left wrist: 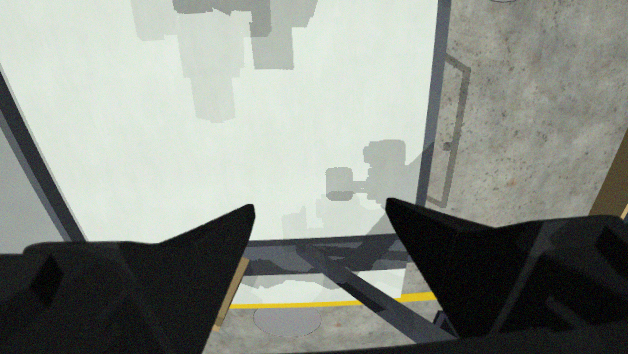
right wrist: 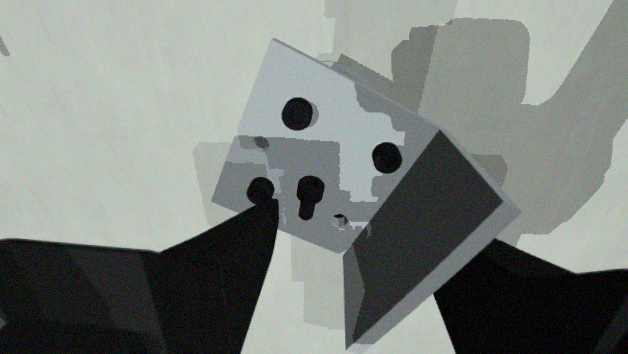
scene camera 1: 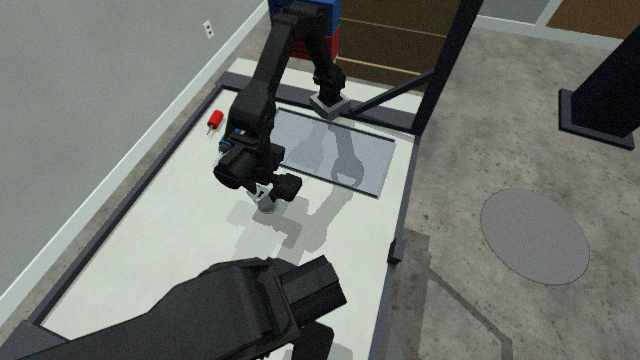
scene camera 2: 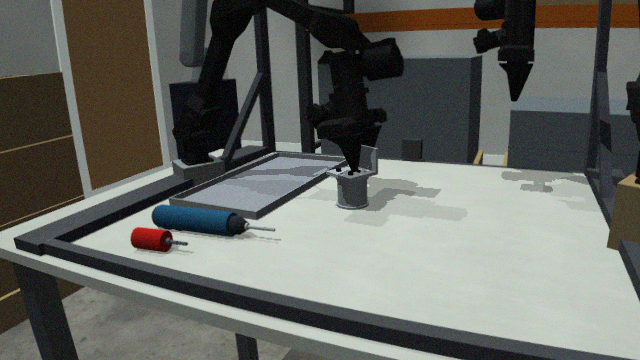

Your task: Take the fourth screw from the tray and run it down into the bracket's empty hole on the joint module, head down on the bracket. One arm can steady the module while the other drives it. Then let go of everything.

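Places are measured from the left arm's base along level axes (x up, y back, z right), in metres.
Pixels of known places: left gripper, fingertip midpoint: [left wrist: 320, 207] [scene camera 2: 515, 99]; right gripper, fingertip midpoint: [right wrist: 346, 212] [scene camera 1: 264, 197] [scene camera 2: 361, 167]; right arm's base, origin of the base link: [scene camera 1: 330, 98] [scene camera 2: 197, 161].
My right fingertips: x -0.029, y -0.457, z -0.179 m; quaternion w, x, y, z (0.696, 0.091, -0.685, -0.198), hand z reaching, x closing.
Ahead of a thing's pixels: the offset from my right fingertips to its middle. "pt": to the spot under its first point. Level surfaces: height alone.
The grey joint module {dy -0.009, dx -0.040, dz -0.016 m} [scene camera 1: 268, 205] [scene camera 2: 352, 192] stands upright on the table. Its bracket {dy -0.009, dx +0.010, dz -0.016 m} [scene camera 2: 370, 159] [right wrist: 345, 125] has three black screw heads on the plate. The fourth screw {dy +0.002, dx -0.001, dz -0.015 m} [right wrist: 310, 192] lies tilted or on its side on the plate in the right wrist view, its shank pointing down the picture, beside the empty hole {pt dy +0.012, dx -0.010, dz +0.004 m} [right wrist: 340, 220]. My right gripper [scene camera 2: 358, 166] [right wrist: 346, 212] is partly open at the bracket, holding nothing. One fingertip is by a seated screw; the other is hidden behind the upright flange. My left gripper [scene camera 2: 515, 97] [left wrist: 320, 207] is wide open, empty, high above the table.
The tray {dy -0.254, dx -0.064, dz -0.054 m} [scene camera 1: 370, 160] [scene camera 2: 280, 185] lies beside the module, with no screw visible in it. A blue driver {dy -0.063, dx -0.052, dz -0.284 m} [scene camera 2: 192, 220] and a red driver {dy -0.052, dx -0.055, dz -0.374 m} [scene camera 2: 151, 239] lie near the table's left end in scene camera 2. A dark frame [scene camera 2: 300, 291] edges the table {dx -0.072 m} [scene camera 2: 425, 270].
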